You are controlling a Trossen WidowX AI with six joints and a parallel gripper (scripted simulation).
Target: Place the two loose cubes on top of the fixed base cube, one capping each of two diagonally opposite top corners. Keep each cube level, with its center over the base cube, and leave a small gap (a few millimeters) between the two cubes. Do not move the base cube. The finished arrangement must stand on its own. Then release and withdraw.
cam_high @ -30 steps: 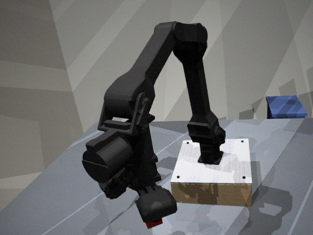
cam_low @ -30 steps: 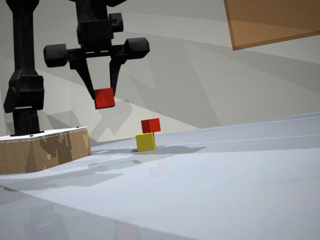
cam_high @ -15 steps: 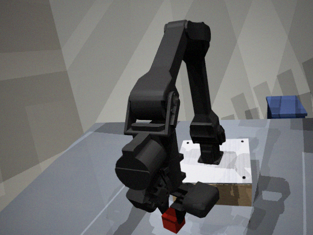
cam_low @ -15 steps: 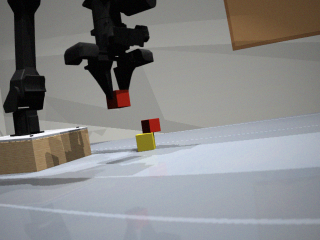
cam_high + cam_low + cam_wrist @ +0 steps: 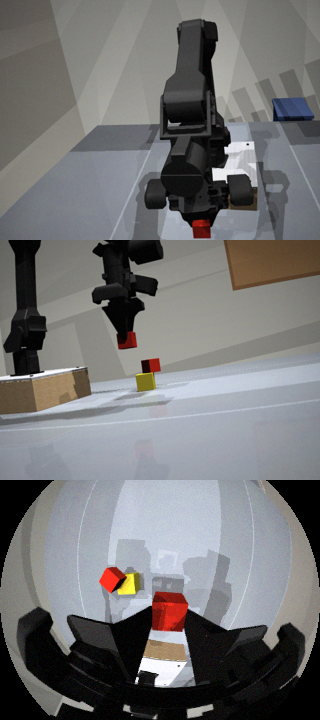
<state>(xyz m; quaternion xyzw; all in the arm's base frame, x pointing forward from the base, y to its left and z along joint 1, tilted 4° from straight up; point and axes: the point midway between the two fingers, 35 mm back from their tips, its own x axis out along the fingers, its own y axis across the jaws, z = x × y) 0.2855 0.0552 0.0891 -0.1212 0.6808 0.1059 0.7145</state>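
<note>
Right now my gripper tip is 2 cm past the yellow cube, 8 cm to the right of it and 10 cm above it.
</note>
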